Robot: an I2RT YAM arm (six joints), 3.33 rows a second.
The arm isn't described. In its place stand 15 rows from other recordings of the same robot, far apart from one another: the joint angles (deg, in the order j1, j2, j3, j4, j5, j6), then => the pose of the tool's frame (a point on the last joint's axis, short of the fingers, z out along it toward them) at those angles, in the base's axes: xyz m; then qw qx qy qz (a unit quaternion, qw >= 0).
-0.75 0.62 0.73 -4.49 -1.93 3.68 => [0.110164 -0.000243 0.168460 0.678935 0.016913 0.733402 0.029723]
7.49 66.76 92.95 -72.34 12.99 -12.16 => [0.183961 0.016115 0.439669 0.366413 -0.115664 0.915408 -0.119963]
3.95 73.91 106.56 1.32 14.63 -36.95 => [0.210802 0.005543 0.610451 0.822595 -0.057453 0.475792 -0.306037]
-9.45 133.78 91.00 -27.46 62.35 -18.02 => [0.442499 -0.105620 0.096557 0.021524 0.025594 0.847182 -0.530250]
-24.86 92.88 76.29 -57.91 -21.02 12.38 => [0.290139 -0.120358 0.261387 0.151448 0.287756 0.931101 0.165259]
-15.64 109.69 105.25 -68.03 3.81 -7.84 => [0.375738 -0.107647 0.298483 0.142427 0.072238 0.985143 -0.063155]
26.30 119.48 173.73 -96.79 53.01 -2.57 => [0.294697 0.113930 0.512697 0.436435 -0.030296 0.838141 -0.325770]
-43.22 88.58 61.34 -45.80 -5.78 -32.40 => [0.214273 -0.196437 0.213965 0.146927 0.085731 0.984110 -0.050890]
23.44 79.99 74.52 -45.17 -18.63 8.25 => [0.263415 0.126604 0.326557 0.278086 -0.176840 0.913816 0.237353]
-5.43 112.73 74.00 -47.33 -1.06 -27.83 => [0.356656 -0.033241 0.141185 0.035583 -0.194423 0.980272 -0.000980]
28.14 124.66 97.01 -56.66 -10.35 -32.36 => [0.372463 0.206465 0.161620 0.052715 -0.504969 0.856999 0.088206]
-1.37 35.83 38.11 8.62 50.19 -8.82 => [0.142728 -0.030768 0.356044 0.671542 0.288872 0.596674 -0.331005]
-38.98 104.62 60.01 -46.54 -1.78 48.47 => [0.234675 -0.188478 0.130049 0.011285 -0.691192 -0.722434 -0.014649]
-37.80 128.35 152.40 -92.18 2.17 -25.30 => [0.334119 -0.260875 0.373488 0.151898 0.110442 0.975441 -0.115083]
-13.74 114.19 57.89 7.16 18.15 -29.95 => [0.370935 -0.102115 0.102231 0.264944 -0.075959 0.923889 -0.265452]
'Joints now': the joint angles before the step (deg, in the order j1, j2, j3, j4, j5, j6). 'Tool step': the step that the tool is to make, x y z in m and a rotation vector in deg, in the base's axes. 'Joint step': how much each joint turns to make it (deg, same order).
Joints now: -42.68, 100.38, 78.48, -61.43, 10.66, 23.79
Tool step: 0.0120, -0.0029, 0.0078, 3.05, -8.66, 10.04
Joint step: 0.01, 0.01, 1.56, 3.64, -9.64, -8.63
